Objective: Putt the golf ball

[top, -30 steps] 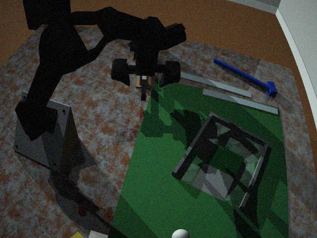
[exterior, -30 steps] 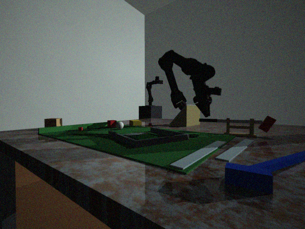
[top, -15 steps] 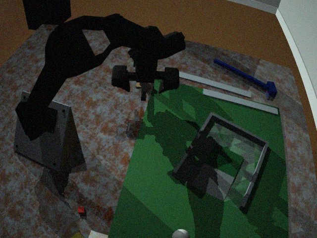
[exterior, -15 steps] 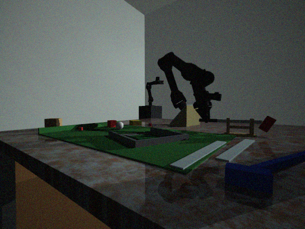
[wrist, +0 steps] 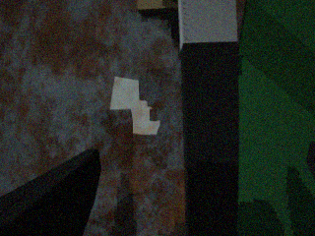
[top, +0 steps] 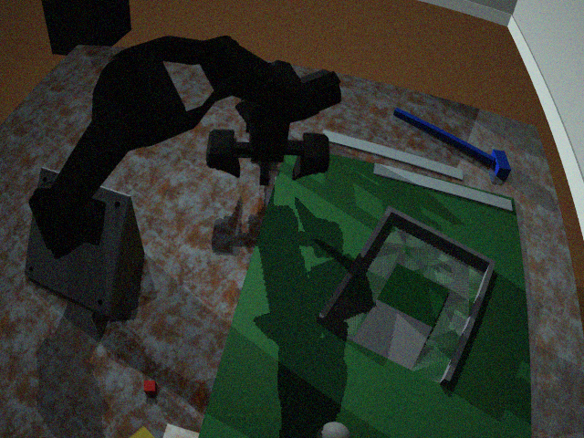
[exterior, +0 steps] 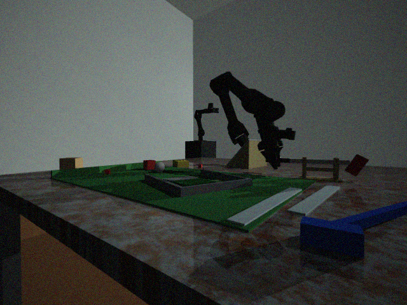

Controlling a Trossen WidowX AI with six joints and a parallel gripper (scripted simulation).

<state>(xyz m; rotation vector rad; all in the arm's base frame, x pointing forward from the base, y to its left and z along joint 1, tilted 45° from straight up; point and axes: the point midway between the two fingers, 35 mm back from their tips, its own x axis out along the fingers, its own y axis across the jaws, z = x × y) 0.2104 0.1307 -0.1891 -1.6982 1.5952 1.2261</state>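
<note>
The yellow block lies 10 mm behind my gripper tip, 530 mm to the right of it and 20 mm below it. Also, from my gripper tip: green mat: 270 mm ahead, 220 mm to the right, 30 mm below; blue putter: 340 mm ahead, 280 mm to the left, 20 mm below; wooden rack: 40 mm behind, 120 mm to the left.
</note>
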